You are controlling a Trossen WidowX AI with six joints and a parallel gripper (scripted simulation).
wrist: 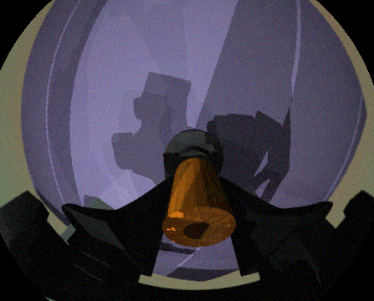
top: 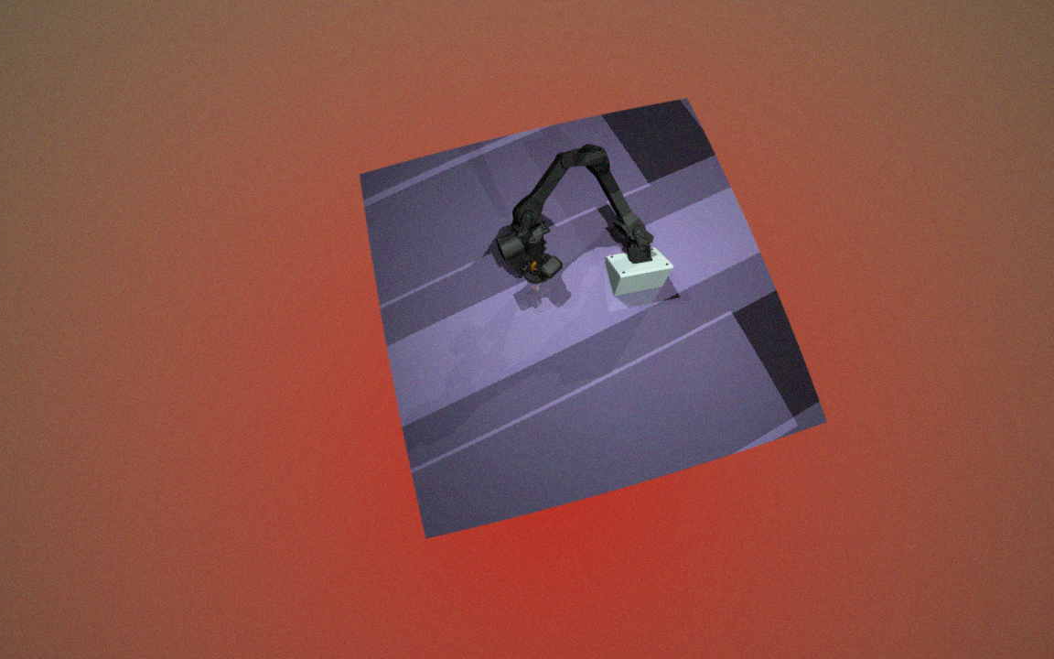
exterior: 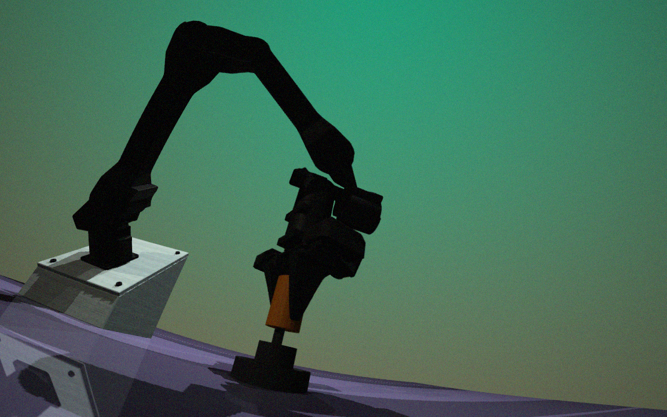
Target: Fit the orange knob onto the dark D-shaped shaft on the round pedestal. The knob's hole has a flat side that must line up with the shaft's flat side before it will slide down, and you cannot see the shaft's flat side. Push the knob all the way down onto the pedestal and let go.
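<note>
Now: gripper tip 2 cm below the orange knob. Also, from my gripper tip: dark round pedestal (4 cm below).
</note>
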